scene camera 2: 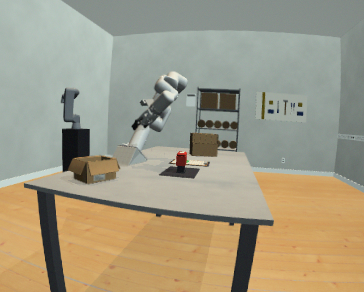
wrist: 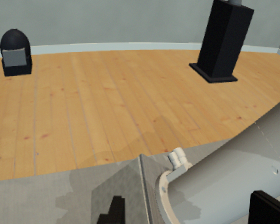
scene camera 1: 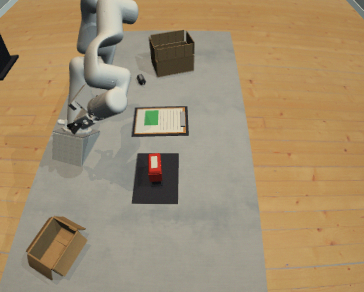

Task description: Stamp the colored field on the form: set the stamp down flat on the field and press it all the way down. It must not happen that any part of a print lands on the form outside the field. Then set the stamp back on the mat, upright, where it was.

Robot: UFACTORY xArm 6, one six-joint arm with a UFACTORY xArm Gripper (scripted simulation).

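A form point(scene camera 1: 148, 121) shares the robot's scene with a cardboard box point(scene camera 1: 178, 57), though in the wrist view the box is out of frame.
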